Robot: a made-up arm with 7 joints.
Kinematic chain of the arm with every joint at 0, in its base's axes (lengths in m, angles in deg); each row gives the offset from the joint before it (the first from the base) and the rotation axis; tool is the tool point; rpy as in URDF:
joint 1: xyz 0 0 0.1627 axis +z
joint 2: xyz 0 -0.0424 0.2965 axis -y
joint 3: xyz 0 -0.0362 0.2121 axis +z
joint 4: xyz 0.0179 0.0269 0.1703 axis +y
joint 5: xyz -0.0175 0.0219 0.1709 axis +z
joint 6: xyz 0 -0.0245 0.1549 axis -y
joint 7: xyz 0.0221 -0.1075 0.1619 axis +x
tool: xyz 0 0 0 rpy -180 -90 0
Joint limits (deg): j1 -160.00..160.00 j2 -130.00..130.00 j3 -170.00..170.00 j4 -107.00..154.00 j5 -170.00..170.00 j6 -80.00..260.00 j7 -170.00..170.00
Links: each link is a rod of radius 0.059 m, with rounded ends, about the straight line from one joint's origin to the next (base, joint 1, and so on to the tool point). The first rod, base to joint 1, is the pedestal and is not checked.
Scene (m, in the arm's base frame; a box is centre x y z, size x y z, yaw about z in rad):
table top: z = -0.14
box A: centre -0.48 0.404 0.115 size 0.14 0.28 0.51 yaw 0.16
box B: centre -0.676 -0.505 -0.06 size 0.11 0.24 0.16 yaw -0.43
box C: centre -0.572 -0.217 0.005 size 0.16 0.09 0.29 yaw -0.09
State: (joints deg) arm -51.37 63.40 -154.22 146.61 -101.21 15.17 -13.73
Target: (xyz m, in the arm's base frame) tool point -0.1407 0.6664 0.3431
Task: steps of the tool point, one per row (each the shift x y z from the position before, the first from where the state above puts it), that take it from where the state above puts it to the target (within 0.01 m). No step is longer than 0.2 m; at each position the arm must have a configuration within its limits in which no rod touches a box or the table.
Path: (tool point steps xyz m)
1: -0.0076 0.0806 -0.0465
2: 0.0166 0.0741 -0.0498
3: 0.0353 0.0584 -0.0508
4: 0.0452 0.0374 -0.0492
5: 0.0406 0.1372 0.0122
6: 0.0416 0.1380 0.0631
7: 0.0395 0.1196 0.1139
8: 0.0348 0.0829 0.1566

